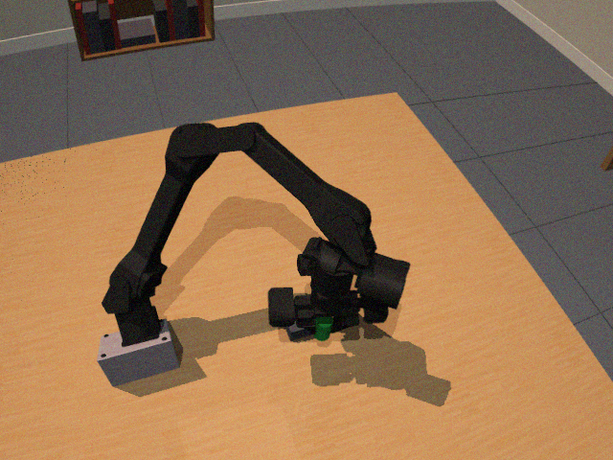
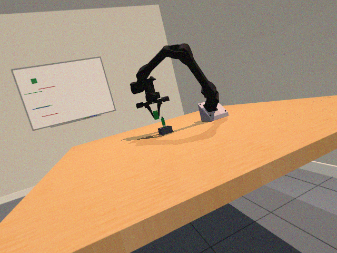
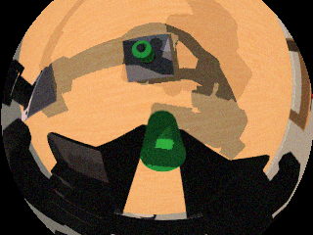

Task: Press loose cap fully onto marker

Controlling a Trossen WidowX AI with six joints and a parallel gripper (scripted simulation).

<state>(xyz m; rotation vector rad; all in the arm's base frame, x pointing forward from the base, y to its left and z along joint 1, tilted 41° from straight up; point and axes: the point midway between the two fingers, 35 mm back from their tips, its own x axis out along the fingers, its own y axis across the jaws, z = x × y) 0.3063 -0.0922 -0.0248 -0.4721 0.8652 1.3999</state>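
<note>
The dark grey holder block lies 1 cm behind my gripper tip, 7 cm to the left of it and 8 cm below it. Also, from my gripper tip: green cap: 1 cm above.
</note>
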